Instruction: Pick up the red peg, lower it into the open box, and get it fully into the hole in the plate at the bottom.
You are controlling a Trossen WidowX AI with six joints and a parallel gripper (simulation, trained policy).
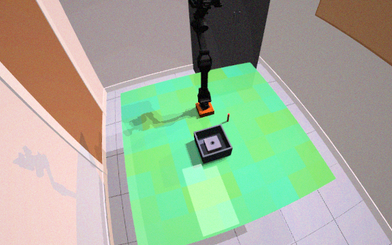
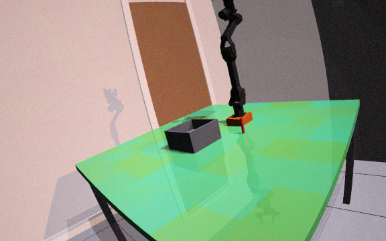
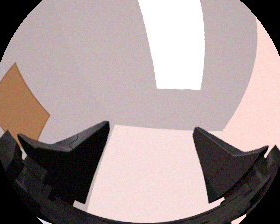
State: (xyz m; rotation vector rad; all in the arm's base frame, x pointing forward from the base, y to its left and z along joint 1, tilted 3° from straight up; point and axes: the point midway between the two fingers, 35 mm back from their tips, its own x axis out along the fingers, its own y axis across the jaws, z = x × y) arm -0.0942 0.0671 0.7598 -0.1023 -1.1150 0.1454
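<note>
The red peg is 800 mm below my gripper tip, 210 mm ahead of it and 10 mm to the left of it. From my gripper tip the other things lie so: dark grey box (810 mm below, 340 mm ahead, 200 mm to the right).
</note>
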